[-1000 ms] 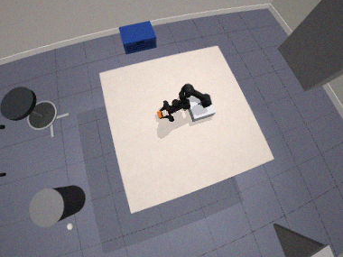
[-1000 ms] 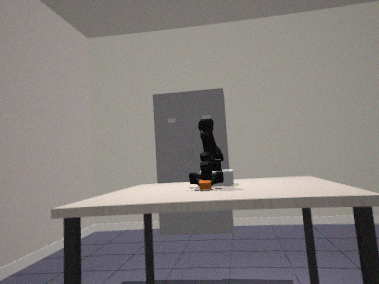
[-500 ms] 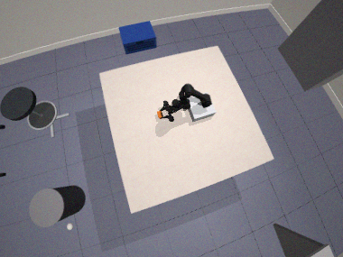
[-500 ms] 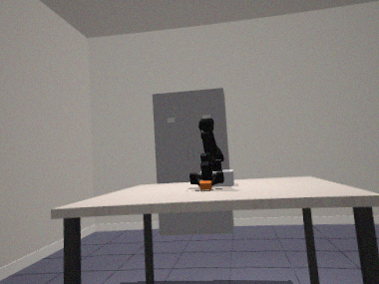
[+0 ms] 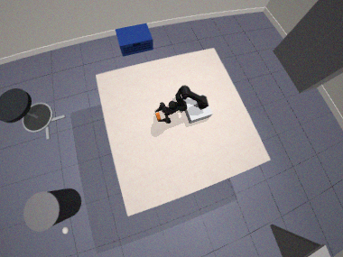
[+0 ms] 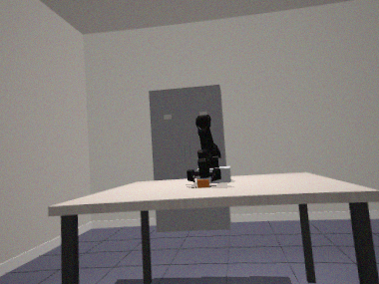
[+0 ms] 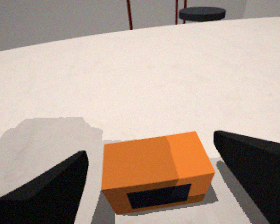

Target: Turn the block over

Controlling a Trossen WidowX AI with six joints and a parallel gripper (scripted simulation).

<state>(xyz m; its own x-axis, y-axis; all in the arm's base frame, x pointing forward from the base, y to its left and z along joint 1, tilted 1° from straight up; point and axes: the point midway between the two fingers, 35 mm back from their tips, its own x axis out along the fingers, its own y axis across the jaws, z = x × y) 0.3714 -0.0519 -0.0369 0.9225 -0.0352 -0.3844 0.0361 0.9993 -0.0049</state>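
Now: gripper tip 2 cm past the orange block and 1 cm above it.
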